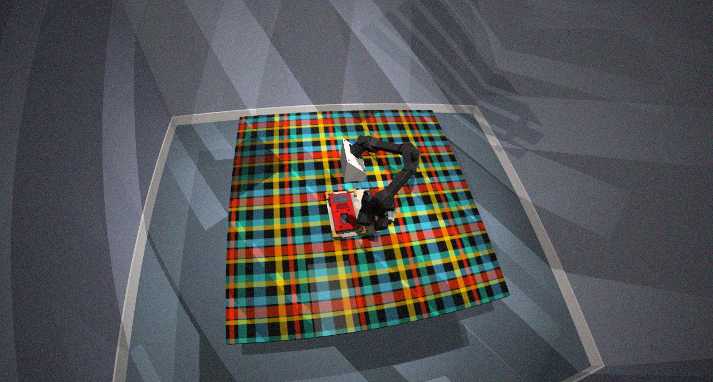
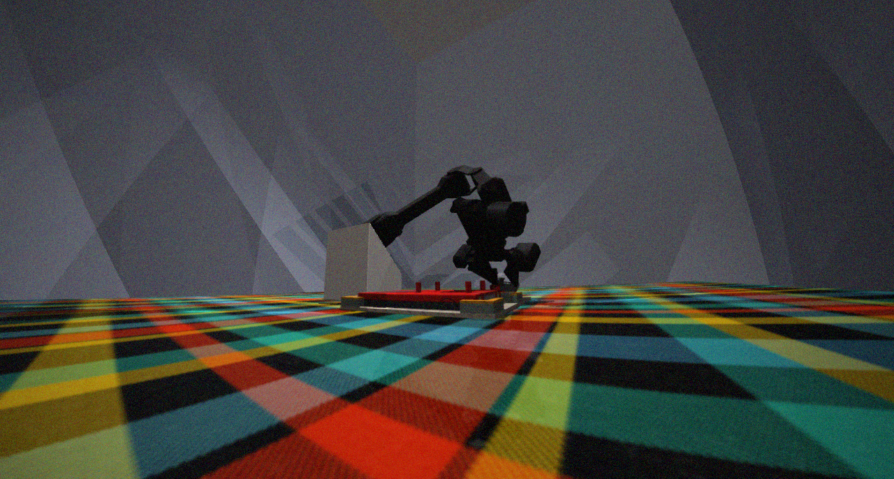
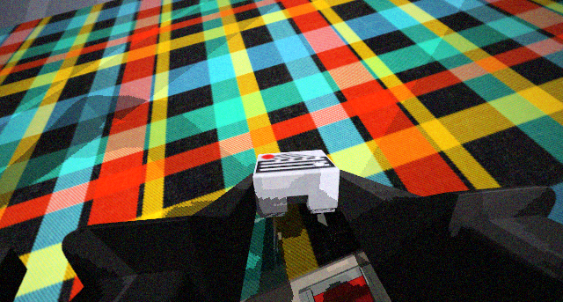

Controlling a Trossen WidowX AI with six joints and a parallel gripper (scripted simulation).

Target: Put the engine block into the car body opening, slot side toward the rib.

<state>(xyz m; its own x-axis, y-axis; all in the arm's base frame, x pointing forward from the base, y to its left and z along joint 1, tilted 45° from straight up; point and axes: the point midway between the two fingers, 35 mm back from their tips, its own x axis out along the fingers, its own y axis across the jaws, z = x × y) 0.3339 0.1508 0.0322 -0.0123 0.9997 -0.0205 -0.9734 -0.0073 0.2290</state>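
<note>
Right now the engine block is 10 mm to the right of my gripper tip.
</note>
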